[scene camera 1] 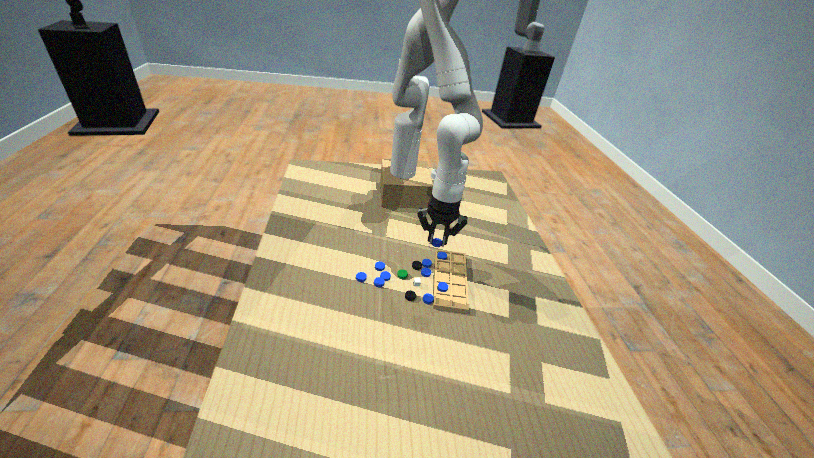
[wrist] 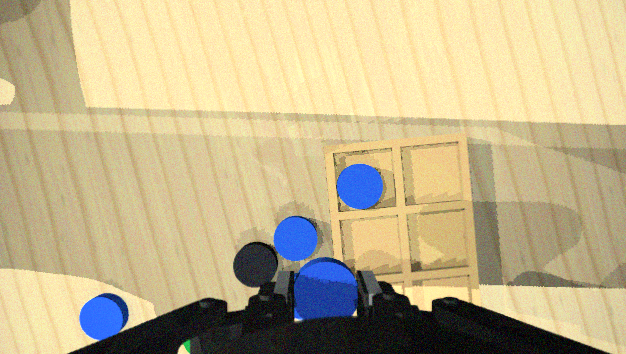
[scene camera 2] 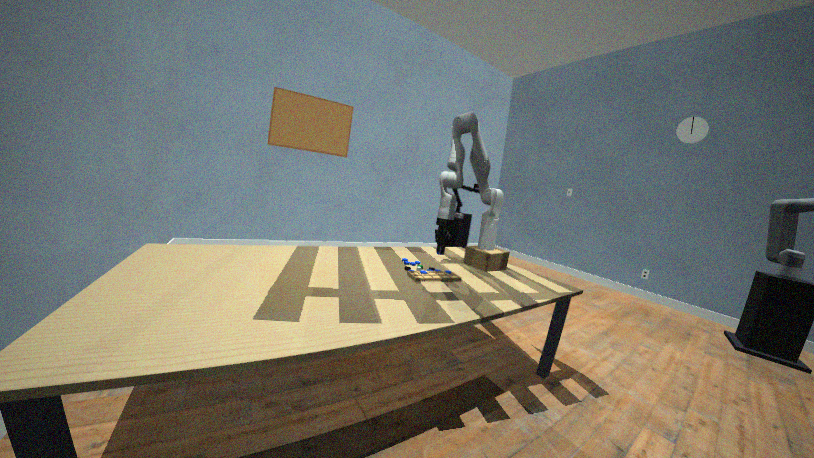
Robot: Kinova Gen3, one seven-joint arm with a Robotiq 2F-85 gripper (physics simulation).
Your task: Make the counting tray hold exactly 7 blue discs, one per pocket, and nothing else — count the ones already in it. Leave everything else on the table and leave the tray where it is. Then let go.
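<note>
My gripper point(scene camera 1: 437, 239) point(scene camera 2: 440, 251) point(wrist: 325, 292) is shut on a blue disc and holds it above the table, just behind the tray's far left corner in scene camera 1. The wooden counting tray point(scene camera 1: 451, 308) point(wrist: 469, 175) has two columns of square pockets. One blue disc point(scene camera 1: 442, 255) point(wrist: 360, 186) lies in its far left pocket, and another blue disc point(scene camera 1: 442, 286) lies in the left column nearer the front. A loose blue disc point(scene camera 1: 426, 263) point(wrist: 295, 238) and a second one point(scene camera 1: 425, 272) lie left of the tray. A third point(scene camera 1: 428, 298) lies by its front left corner.
Several blue discs point(scene camera 1: 379, 266) point(scene camera 1: 385, 275) point(scene camera 1: 379, 281) point(scene camera 1: 360, 276) lie farther left. A green disc point(scene camera 1: 402, 274), a white cube point(scene camera 1: 417, 281) and two black discs point(scene camera 1: 416, 264) point(scene camera 1: 409, 295) lie between them and the tray. The arm's wooden base block point(scene camera 2: 486, 259) stands behind.
</note>
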